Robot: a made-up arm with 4 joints. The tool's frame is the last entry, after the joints.
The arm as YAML. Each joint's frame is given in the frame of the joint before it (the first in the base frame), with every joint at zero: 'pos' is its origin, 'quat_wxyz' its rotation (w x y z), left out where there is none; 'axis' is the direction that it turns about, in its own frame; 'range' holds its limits. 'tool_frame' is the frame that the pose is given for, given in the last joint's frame.
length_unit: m
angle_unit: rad
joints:
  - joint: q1
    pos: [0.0, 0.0, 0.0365]
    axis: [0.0, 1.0, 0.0]
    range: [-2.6, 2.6]
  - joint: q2
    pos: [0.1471, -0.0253, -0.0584]
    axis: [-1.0, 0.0, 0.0]
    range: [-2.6, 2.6]
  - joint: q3
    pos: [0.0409, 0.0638, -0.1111]
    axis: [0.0, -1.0, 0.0]
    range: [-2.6, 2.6]
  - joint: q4
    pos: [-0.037, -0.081, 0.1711]
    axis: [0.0, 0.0, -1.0]
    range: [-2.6, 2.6]
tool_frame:
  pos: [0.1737, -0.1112, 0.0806]
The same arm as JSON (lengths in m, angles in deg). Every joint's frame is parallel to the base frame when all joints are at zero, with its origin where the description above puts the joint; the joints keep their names.
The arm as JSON. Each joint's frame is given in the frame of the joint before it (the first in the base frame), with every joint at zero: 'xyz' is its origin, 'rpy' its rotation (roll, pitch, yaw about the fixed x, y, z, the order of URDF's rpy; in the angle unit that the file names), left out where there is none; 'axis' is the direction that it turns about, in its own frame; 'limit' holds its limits. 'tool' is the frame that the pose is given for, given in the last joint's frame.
{"units": {"length": "m", "angle": "deg"}, "joints": [
  {"name": "q1", "type": "revolute", "origin": {"xyz": [0.0, 0.0, 0.0365]}, "axis": "+y", "limit": {"lower": -148.97, "upper": 148.97}},
  {"name": "q2", "type": "revolute", "origin": {"xyz": [0.1471, -0.0253, -0.0584]}, "axis": "-x", "limit": {"lower": -148.97, "upper": 148.97}},
  {"name": "q3", "type": "revolute", "origin": {"xyz": [0.0409, 0.0638, -0.1111]}, "axis": "-y", "limit": {"lower": -148.97, "upper": 148.97}},
  {"name": "q4", "type": "revolute", "origin": {"xyz": [-0.037, -0.081, 0.1711]}, "axis": "-z", "limit": {"lower": -148.97, "upper": 148.97}}
], "tool": {"origin": {"xyz": [0.1737, -0.1112, 0.0806]}}}

